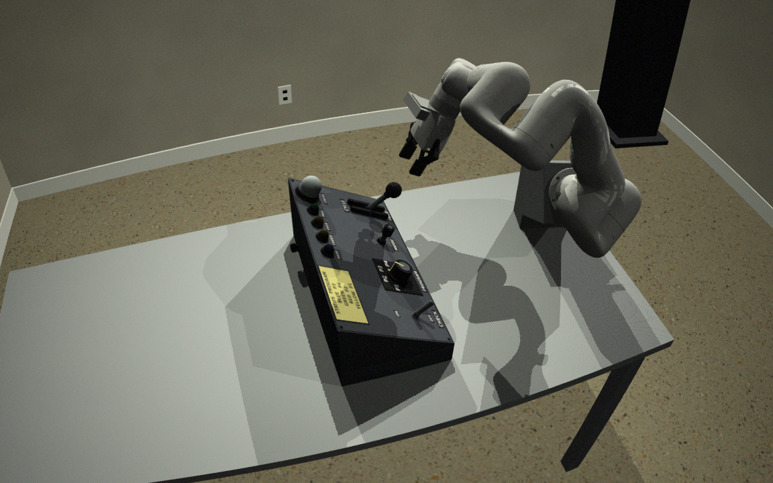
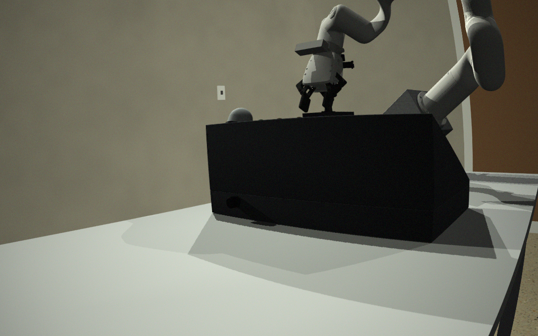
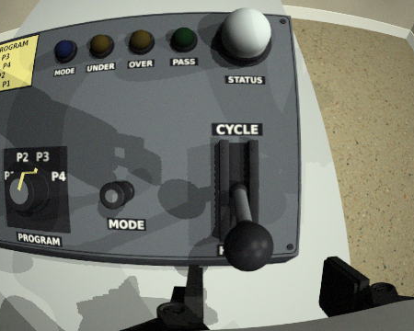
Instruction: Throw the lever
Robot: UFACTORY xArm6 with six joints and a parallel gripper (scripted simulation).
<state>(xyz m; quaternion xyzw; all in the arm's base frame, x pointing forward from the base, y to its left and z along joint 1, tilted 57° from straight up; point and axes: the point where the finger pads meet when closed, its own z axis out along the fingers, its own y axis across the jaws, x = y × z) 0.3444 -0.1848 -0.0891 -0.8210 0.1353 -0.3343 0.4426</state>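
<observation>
My gripper is now 90 mm short of the mode button, 130 mm to the right of it and 110 mm above it. From my hand the other things lie so: check toggle 70 mm ahead, 360 mm to the left, 120 mm below; then dark console 120 mm ahead, 190 mm to the left, 130 mm below; then program dial 100 mm ahead, 240 mm to the left, 110 mm below.
</observation>
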